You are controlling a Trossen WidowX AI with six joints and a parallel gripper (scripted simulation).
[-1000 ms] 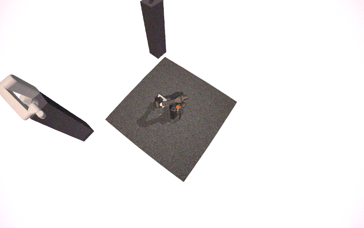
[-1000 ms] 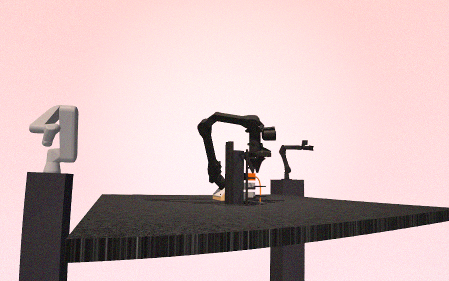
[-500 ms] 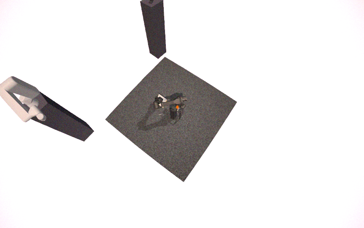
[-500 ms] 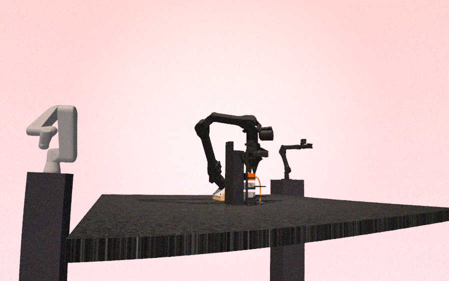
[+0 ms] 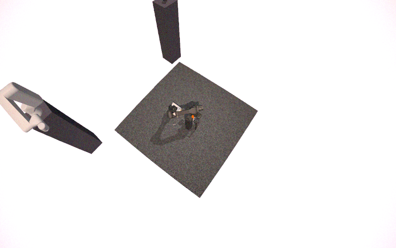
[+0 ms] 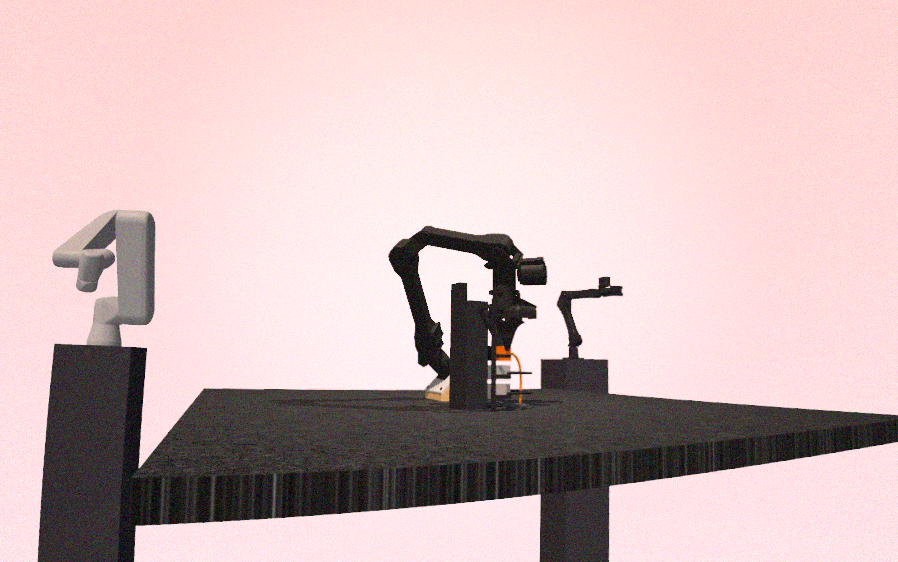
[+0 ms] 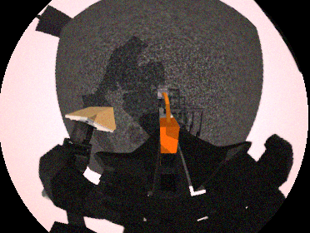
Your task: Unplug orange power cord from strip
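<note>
Right now my gripper tip is 30 mm to the left of the orange plug and 10 mm short of it.
</note>
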